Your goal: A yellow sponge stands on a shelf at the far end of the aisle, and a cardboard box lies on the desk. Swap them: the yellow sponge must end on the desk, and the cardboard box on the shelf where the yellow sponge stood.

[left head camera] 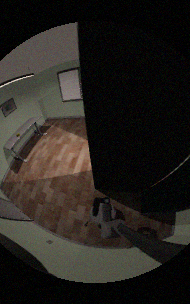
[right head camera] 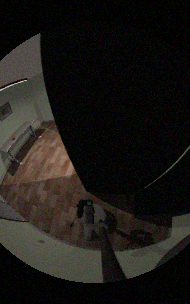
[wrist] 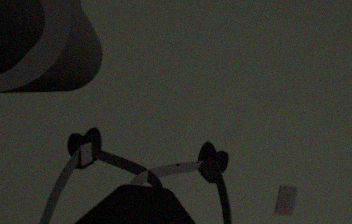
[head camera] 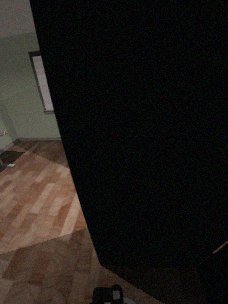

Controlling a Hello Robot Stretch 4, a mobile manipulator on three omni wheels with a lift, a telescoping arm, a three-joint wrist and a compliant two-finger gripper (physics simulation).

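Frame: origin at the robot's base, x ahead, y left, z up, level; metres.
Seen in the pictures: gripper, fingertip midpoint: [left head camera: 92, 227] [right head camera: 77, 228] [wrist: 151, 147].
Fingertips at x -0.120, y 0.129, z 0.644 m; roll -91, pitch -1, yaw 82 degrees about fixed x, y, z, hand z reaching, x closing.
A point is followed by its place in that frame.
My gripper [wrist: 151, 147] {x -0.120, y 0.129, z 0.644 m} is open in the wrist view, its two fingertips well apart with nothing between them and a plain green-grey wall beyond. A long, light desk [left head camera: 29, 125] {x 1.843, y 2.033, z 0.688 m} [right head camera: 25, 128] {x 1.872, y 2.009, z 0.686 m} stands far off by the left wall. A small yellow-brown thing [left head camera: 18, 135] {x 1.405, y 2.230, z 0.708 m} [right head camera: 14, 138] {x 1.430, y 2.184, z 0.699 m} lies on its top, too small to tell whether it is the cardboard box or the yellow sponge. The shelf does not show recognisably in any view.
A tall, black surface [head camera: 140, 125] {x 0.430, y -0.113, z 1.393 m} [left head camera: 135, 105] {x 0.432, y -0.099, z 1.421 m} [right head camera: 100, 105] {x 0.431, y -0.105, z 1.419 m} fills much of the head views, close in front. Wood floor [head camera: 40, 200] {x 1.336, y 1.013, z -0.028 m} [left head camera: 60, 155] {x 1.268, y 0.997, z -0.028 m} [right head camera: 42, 160] {x 1.196, y 1.353, z -0.027 m} runs along its left. A wall plate [wrist: 286, 200] {x -0.548, y 0.748, z 0.373 m} is at the wrist view's lower right. A framed picture [left head camera: 8, 107] {x 1.968, y 2.786, z 1.534 m} hangs above the desk.
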